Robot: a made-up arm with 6 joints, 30 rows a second.
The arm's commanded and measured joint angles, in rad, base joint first. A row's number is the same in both.
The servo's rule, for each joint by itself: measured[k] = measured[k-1] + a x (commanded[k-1-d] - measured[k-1]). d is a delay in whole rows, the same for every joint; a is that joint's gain. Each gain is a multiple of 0.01, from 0.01 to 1. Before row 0 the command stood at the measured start. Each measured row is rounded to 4 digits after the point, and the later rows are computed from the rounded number. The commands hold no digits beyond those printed.
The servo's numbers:
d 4
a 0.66 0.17 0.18 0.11 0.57 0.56
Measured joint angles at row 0:
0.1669 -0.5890 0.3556 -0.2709 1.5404 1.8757
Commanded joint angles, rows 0 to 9:
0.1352 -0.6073 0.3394 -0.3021 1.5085 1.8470
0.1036 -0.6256 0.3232 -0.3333 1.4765 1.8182
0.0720 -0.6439 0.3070 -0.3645 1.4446 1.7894
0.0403 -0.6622 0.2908 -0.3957 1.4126 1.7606
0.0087 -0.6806 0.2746 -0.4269 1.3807 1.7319
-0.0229 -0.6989 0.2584 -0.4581 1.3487 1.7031
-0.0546 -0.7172 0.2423 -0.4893 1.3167 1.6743
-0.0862 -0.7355 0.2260 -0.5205 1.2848 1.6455
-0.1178 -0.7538 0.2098 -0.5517 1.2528 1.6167
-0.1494 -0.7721 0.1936 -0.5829 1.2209 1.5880
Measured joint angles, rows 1 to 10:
0.1669 -0.5890 0.3556 -0.2709 1.5404 1.8757
0.1669 -0.5890 0.3556 -0.2709 1.5404 1.8757
0.1669 -0.5890 0.3556 -0.2709 1.5404 1.8757
0.1669 -0.5890 0.3556 -0.2709 1.5404 1.8757
0.1460 -0.5921 0.3527 -0.2743 1.5222 1.8596
0.1180 -0.5978 0.3474 -0.2808 1.4962 1.8364
0.0876 -0.6056 0.3401 -0.2900 1.4668 1.8101
0.0564 -0.6152 0.3312 -0.3016 1.4359 1.7824
0.0249 -0.6263 0.3210 -0.3154 1.4044 1.7541
-0.0066 -0.6386 0.3097 -0.3311 1.3727 1.7255

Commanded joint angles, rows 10 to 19:
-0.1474 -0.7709 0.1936 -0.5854 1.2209 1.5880
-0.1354 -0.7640 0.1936 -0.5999 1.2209 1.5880
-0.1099 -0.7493 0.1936 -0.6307 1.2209 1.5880
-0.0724 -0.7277 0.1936 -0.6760 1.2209 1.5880
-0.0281 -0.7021 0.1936 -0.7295 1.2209 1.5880
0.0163 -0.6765 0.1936 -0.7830 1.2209 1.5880
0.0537 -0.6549 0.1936 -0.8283 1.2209 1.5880
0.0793 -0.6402 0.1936 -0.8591 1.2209 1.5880
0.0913 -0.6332 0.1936 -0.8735 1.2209 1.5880
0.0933 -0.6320 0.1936 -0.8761 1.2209 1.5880
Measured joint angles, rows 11 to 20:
-0.0383 -0.6520 0.2976 -0.3485 1.3408 1.6968
-0.0699 -0.6662 0.2847 -0.3674 1.3089 1.6681
-0.1015 -0.6811 0.2712 -0.3877 1.2769 1.6393
-0.1331 -0.6966 0.2572 -0.4092 1.2450 1.6106
-0.1425 -0.7092 0.2458 -0.4286 1.2313 1.5979
-0.1378 -0.7185 0.2364 -0.4474 1.2254 1.5924
-0.1194 -0.7237 0.2287 -0.4676 1.2228 1.5899
-0.0884 -0.7244 0.2224 -0.4905 1.2217 1.5888
-0.0486 -0.7206 0.2172 -0.5168 1.2212 1.5884
-0.0058 -0.7131 0.2130 -0.5461 1.2210 1.5882

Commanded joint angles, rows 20 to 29:
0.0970 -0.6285 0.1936 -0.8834 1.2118 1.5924
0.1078 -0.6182 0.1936 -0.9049 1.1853 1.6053
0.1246 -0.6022 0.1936 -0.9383 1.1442 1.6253
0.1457 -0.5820 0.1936 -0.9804 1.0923 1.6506
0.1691 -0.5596 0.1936 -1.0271 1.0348 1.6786
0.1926 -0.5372 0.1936 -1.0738 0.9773 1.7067
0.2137 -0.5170 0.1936 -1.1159 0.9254 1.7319
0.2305 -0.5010 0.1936 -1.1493 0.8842 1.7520
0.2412 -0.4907 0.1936 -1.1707 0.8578 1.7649
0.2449 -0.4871 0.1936 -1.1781 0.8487 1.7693
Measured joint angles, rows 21 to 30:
0.0335 -0.7032 0.2095 -0.5771 1.2209 1.5881
0.0637 -0.6925 0.2066 -0.6081 1.2209 1.5880
0.0819 -0.6824 0.2043 -0.6373 1.2209 1.5880
0.0894 -0.6738 0.2024 -0.6636 1.2209 1.5880
0.0944 -0.6661 0.2008 -0.6878 1.2157 1.5905
0.1032 -0.6580 0.1995 -0.7117 1.1984 1.5988
0.1173 -0.6485 0.1984 -0.7366 1.1675 1.6136
0.1360 -0.6372 0.1975 -0.7634 1.1246 1.6343
0.1578 -0.6240 0.1968 -0.7924 1.0734 1.6591
0.1808 -0.6092 0.1962 -0.8234 1.0186 1.6858

